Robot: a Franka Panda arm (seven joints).
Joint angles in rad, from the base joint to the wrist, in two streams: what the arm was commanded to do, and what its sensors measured. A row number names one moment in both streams.
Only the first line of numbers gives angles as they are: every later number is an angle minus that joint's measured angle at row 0.
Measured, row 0:
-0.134, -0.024, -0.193, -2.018, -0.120, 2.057, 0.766
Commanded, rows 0 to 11:
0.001, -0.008, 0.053, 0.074, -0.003, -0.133, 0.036
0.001, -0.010, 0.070, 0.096, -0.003, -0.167, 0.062
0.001, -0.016, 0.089, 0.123, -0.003, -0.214, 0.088
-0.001, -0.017, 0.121, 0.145, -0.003, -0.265, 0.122
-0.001, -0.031, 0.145, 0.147, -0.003, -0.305, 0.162
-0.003, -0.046, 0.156, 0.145, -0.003, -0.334, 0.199
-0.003, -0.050, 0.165, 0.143, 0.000, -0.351, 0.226
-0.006, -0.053, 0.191, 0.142, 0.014, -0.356, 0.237
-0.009, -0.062, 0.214, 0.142, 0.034, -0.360, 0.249
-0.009, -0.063, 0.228, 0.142, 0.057, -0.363, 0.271
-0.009, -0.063, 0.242, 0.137, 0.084, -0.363, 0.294
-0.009, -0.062, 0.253, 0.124, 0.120, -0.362, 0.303
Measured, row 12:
0.006, -0.052, 0.209, 0.141, 0.050, -0.343, 0.254
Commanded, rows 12 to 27:
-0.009, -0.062, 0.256, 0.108, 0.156, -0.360, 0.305
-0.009, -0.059, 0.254, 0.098, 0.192, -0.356, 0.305
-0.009, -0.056, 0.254, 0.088, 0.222, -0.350, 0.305
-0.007, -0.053, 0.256, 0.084, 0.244, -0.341, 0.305
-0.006, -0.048, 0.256, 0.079, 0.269, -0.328, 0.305
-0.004, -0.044, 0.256, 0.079, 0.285, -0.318, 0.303
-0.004, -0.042, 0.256, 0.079, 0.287, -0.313, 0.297
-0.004, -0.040, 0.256, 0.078, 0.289, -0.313, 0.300
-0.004, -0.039, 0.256, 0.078, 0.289, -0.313, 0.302
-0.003, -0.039, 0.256, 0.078, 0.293, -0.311, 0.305
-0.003, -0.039, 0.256, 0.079, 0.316, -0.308, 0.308
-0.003, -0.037, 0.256, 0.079, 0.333, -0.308, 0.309
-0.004, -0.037, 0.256, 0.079, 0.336, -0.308, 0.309
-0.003, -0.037, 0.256, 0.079, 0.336, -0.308, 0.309
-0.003, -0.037, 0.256, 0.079, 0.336, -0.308, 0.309
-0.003, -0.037, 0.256, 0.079, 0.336, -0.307, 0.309
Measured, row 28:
0.005, -0.029, 0.245, 0.087, 0.320, -0.326, 0.292
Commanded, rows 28 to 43:
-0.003, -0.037, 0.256, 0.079, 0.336, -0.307, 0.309
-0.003, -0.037, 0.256, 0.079, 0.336, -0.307, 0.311
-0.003, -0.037, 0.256, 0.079, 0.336, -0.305, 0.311
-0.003, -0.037, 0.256, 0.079, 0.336, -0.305, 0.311
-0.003, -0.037, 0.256, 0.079, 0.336, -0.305, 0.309
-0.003, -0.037, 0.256, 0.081, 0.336, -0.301, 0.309
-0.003, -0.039, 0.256, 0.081, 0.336, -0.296, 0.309
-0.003, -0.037, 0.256, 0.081, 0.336, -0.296, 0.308
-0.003, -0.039, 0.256, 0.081, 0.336, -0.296, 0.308
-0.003, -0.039, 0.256, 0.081, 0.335, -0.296, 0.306
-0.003, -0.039, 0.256, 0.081, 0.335, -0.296, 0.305
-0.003, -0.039, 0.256, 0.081, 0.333, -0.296, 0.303
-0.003, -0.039, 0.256, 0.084, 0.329, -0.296, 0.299
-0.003, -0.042, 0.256, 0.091, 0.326, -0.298, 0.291
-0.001, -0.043, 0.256, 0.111, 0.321, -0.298, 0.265
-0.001, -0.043, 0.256, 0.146, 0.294, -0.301, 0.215
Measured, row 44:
0.005, -0.031, 0.245, 0.093, 0.320, -0.308, 0.285
